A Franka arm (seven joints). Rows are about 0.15 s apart.
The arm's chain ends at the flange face. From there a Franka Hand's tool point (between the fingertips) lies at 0.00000 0.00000 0.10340 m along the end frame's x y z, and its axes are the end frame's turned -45 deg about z.
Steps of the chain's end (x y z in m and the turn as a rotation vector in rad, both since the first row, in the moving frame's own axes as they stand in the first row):
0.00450, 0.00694, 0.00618, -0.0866, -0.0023, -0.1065
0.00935, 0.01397, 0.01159, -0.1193, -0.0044, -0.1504
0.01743, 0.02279, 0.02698, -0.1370, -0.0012, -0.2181
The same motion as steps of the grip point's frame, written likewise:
-0.00788, 0.01458, 0.00579, -0.0596, -0.0629, -0.1065
-0.01163, 0.02552, 0.01086, -0.0812, -0.0875, -0.1504
-0.01271, 0.03936, 0.02601, -0.0960, -0.0977, -0.2181

